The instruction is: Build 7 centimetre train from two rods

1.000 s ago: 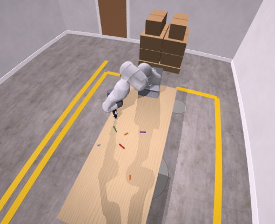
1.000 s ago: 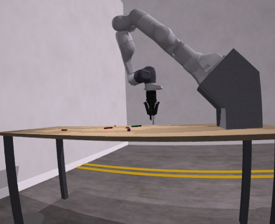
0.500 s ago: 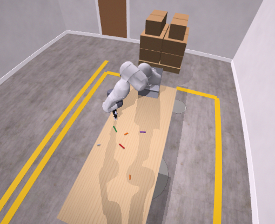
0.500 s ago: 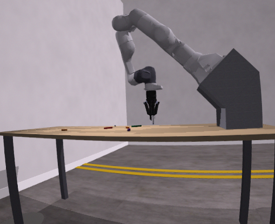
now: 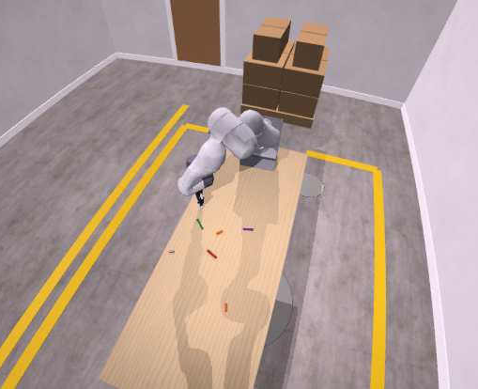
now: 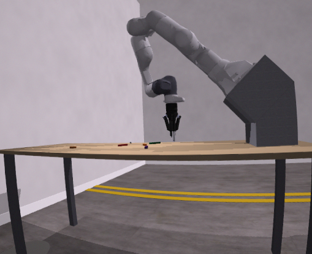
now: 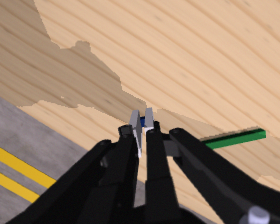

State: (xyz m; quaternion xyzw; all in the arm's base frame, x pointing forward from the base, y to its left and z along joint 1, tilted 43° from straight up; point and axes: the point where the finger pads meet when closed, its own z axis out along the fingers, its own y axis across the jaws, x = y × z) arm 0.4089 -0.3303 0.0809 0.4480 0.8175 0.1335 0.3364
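Right now the purple rod is 300 mm to the left of my hand, 130 mm ahead of it and 40 mm below it. From my hand the other things lie so: small blue rod: 30 mm below; then red rod: 310 mm ahead, 110 mm to the left, 40 mm below; then green rod: 120 mm ahead, 40 mm below, 10 mm to the left.
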